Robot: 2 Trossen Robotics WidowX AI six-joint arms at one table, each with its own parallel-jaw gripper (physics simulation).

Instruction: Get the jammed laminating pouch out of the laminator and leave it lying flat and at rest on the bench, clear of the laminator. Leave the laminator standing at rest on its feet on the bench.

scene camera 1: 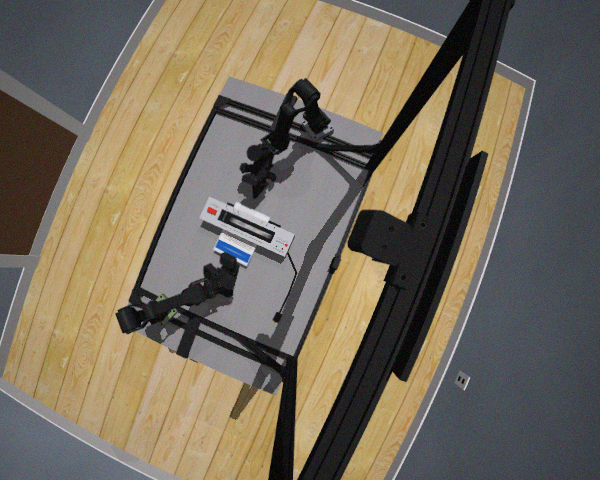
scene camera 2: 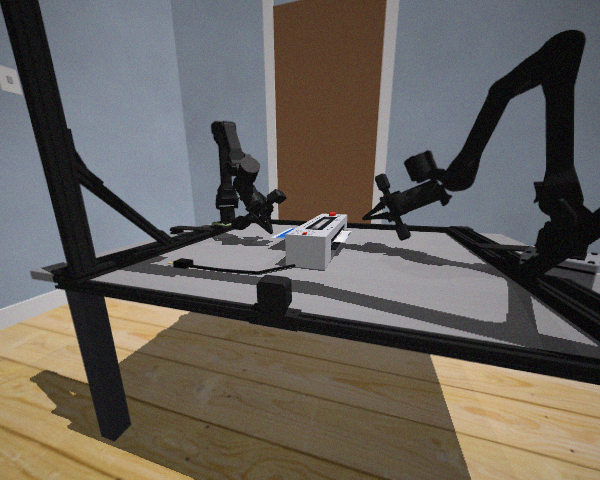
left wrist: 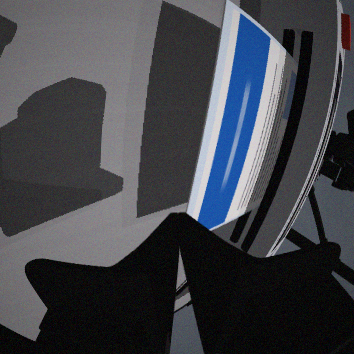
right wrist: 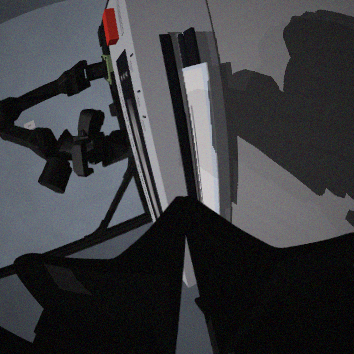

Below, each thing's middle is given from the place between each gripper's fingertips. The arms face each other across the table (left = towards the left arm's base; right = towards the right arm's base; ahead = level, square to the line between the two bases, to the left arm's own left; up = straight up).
Labels:
My left hand is 7 cm short of the blue and white laminating pouch [scene camera 1: 242,249] and 10 cm to the left of it.
The blue and white laminating pouch lies 4 cm behind my right hand, 14 cm to the left of it and 5 cm below it.

